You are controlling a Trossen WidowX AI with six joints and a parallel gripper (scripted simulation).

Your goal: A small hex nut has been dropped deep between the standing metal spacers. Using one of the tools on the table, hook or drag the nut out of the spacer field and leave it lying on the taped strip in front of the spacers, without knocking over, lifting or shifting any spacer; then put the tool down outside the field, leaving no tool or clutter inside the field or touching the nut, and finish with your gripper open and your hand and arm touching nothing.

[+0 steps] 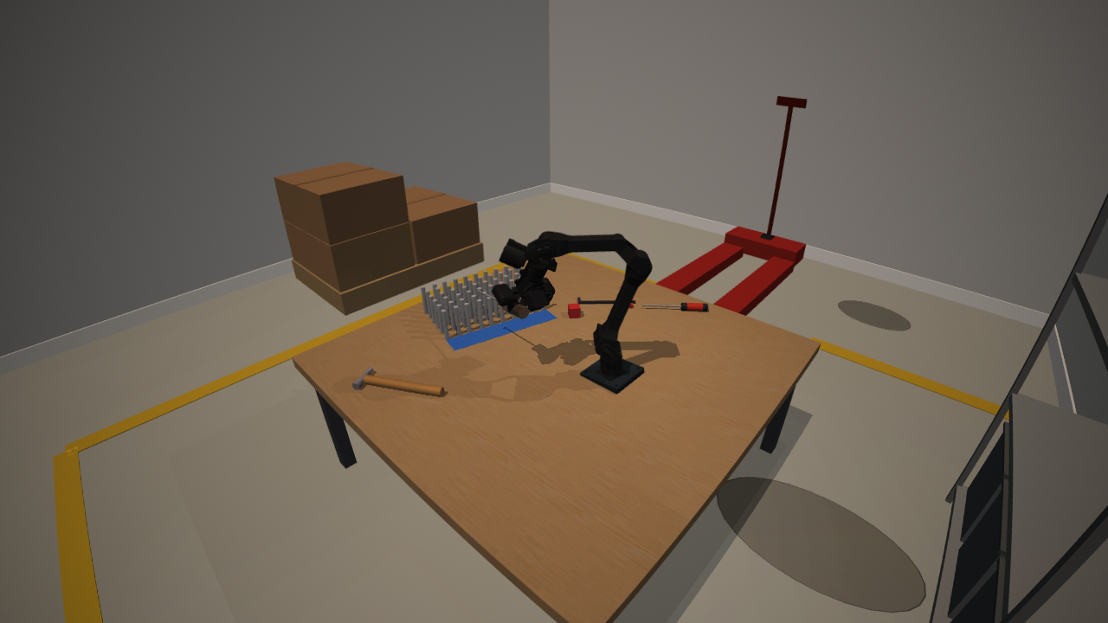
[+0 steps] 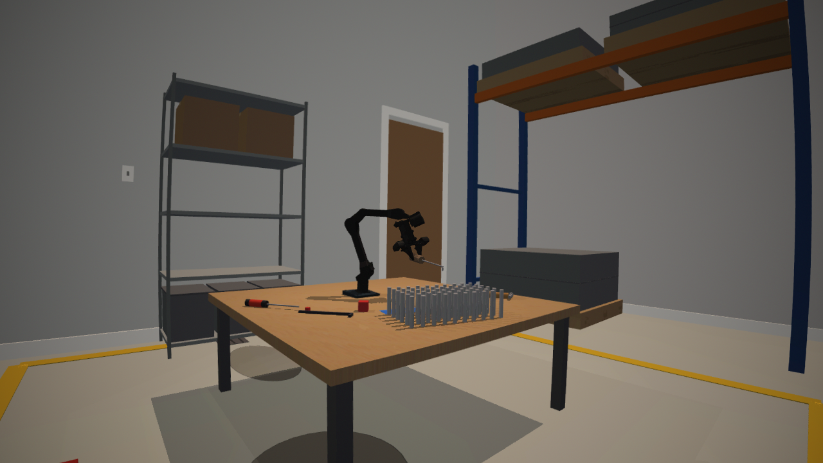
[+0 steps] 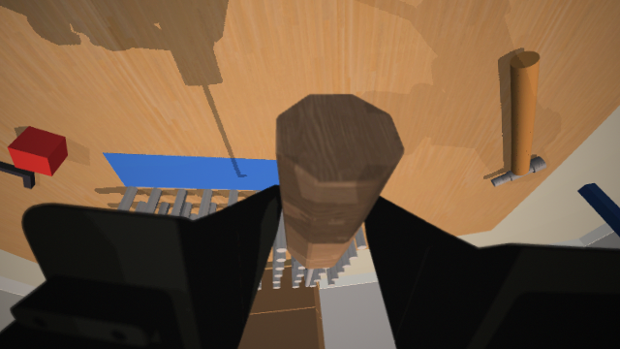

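The blue taped strip lies 220 mm ahead of my gripper tip, 80 mm to the right of it and 200 mm below it. Also, from my gripper tip: red cube: 140 mm ahead, 340 mm to the right, 180 mm below; then hook tool: 100 mm ahead, 10 mm to the left, 10 mm below; then hex nut: 380 mm ahead, 130 mm to the right, 190 mm below.
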